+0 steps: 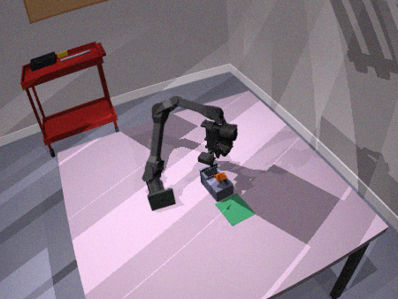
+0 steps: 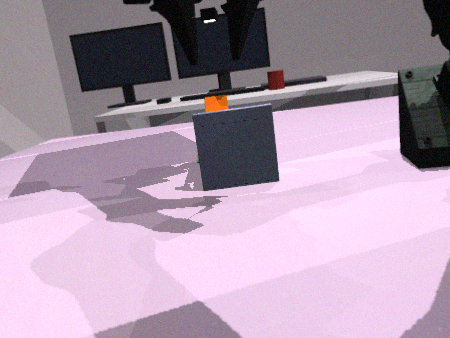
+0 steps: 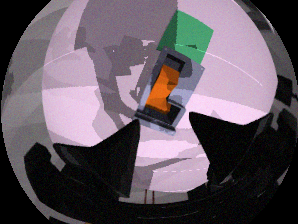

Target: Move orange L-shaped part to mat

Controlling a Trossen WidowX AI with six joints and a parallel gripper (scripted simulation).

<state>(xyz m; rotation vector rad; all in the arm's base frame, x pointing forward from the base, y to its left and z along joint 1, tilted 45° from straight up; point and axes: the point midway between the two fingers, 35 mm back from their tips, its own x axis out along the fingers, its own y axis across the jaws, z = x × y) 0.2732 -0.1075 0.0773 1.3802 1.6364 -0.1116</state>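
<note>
Right now the orange L-shaped part is 100 mm below my gripper tip and 10 mm behind it. Round my gripper tip: green mat 180 mm to the right, 160 mm below.
</note>
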